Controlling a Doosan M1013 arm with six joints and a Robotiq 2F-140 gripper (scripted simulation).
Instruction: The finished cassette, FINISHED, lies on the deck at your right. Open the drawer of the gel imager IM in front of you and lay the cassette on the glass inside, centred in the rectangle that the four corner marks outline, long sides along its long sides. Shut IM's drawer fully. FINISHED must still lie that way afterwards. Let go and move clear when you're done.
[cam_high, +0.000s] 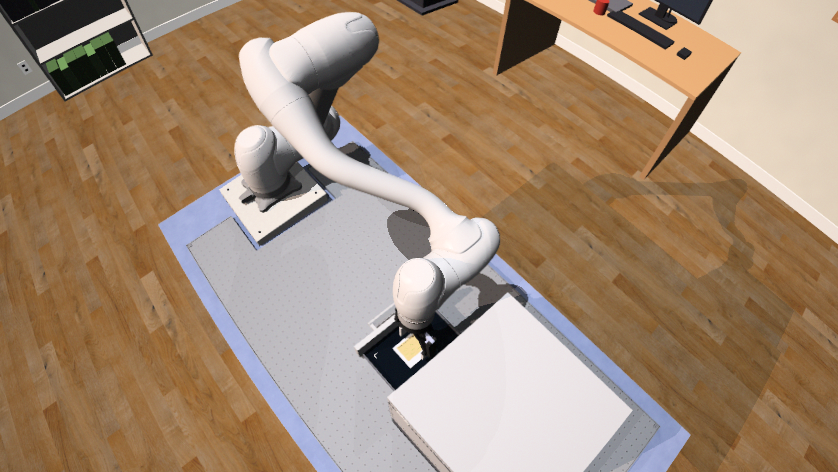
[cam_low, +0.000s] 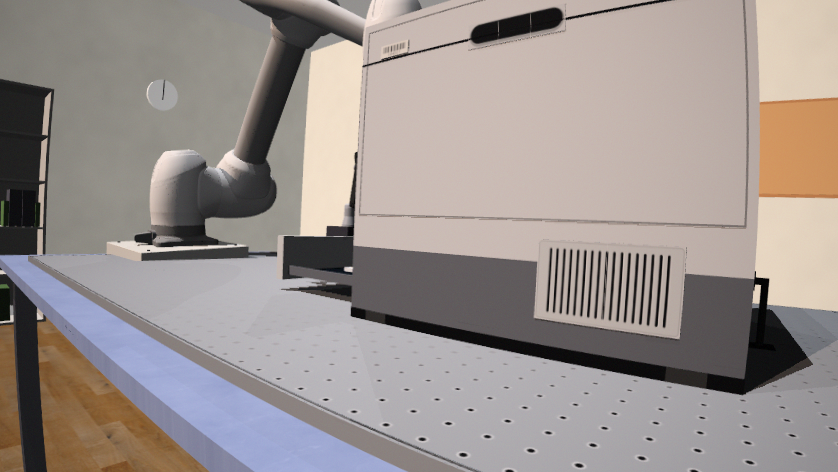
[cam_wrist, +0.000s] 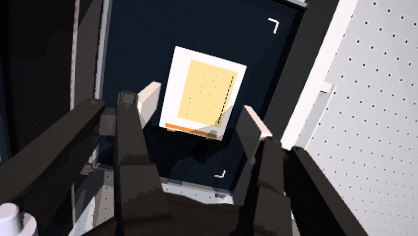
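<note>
Now: hand 1 cm to the right of the cassette FINISHED and 6 cm above it.
</note>
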